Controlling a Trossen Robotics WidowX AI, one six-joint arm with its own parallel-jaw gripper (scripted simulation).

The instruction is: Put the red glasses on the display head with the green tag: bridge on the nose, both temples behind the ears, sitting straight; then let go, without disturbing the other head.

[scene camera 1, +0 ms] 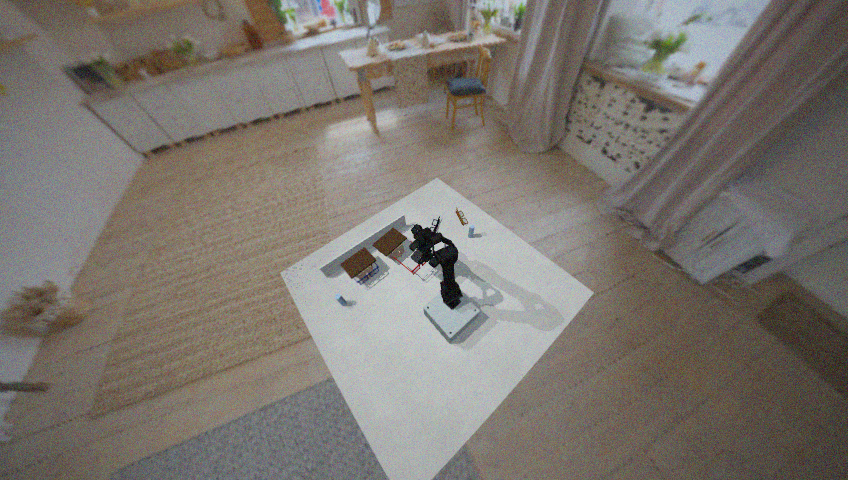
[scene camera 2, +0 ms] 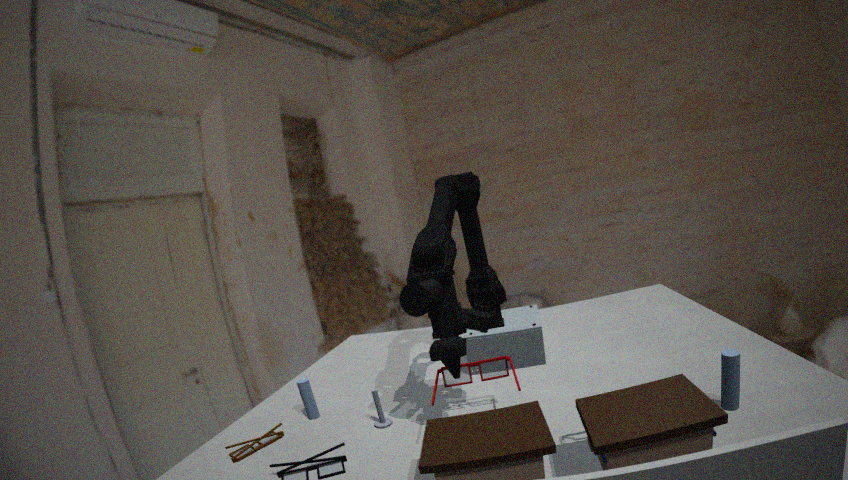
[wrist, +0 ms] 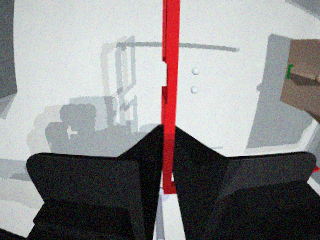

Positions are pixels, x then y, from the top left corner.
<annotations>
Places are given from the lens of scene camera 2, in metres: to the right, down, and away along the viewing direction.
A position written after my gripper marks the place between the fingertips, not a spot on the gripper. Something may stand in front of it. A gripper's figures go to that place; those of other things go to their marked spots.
my gripper (scene camera 2: 457,377): 0.07, 0.27, 0.69
display head (scene camera 2: 671,417): 0.30, 0.22, 0.35
</annotations>
